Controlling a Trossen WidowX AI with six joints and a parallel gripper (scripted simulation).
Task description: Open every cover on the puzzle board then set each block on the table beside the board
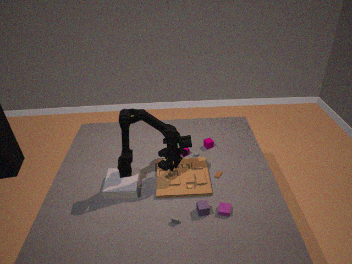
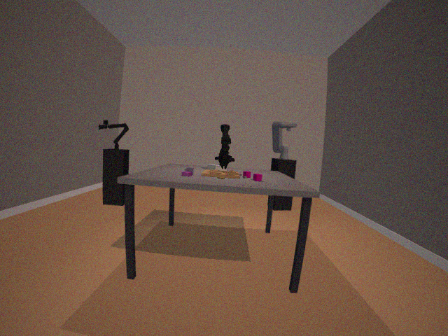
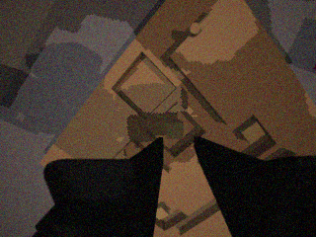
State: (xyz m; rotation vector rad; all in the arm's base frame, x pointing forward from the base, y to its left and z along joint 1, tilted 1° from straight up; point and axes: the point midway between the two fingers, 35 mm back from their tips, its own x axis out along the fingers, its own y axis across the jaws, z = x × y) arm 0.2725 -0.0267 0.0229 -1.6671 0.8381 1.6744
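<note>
Right now the tan puzzle board is 50 mm ahead of my gripper tip, 30 mm below it and 10 mm to the right of it. Round my gripper tip: small tan piece: 250 mm ahead, 60 mm to the right, 40 mm below; then small grey piece: 320 mm to the right, 60 mm behind, 30 mm below; then purple block: 290 mm to the right, 90 mm ahead, 20 mm below.
</note>
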